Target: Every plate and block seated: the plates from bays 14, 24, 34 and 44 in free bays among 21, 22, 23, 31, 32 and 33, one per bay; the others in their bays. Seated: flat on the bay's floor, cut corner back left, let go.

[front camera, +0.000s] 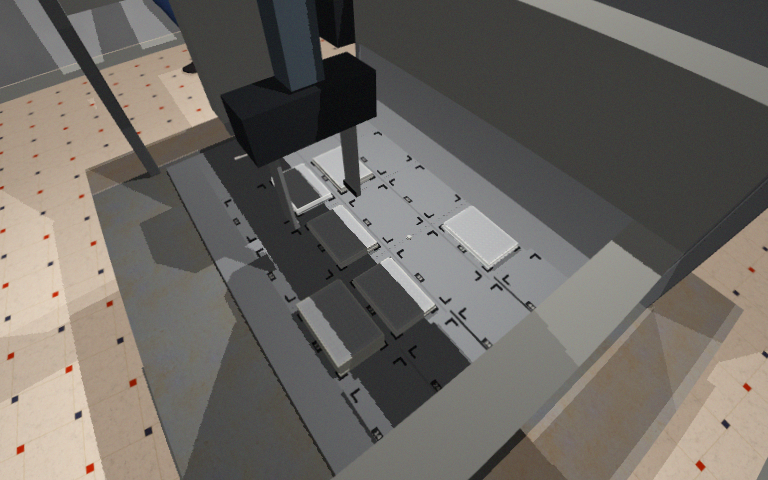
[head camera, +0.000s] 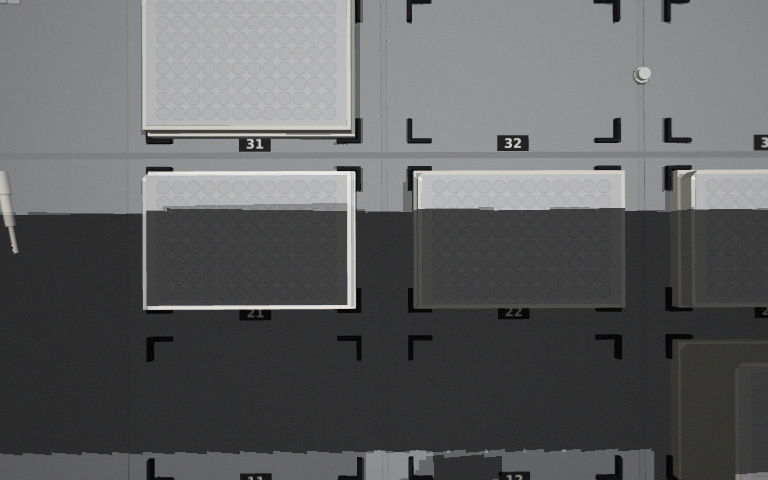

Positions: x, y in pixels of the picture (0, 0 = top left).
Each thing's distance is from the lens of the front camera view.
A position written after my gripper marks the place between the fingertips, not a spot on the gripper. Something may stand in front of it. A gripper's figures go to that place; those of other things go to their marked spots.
my gripper (front camera: 323, 204): 54 cm
plate (front camera: 486, 242): 70 cm
plate (front camera: 306, 191): 78 cm
dark wall (front camera: 588, 222): 73 cm
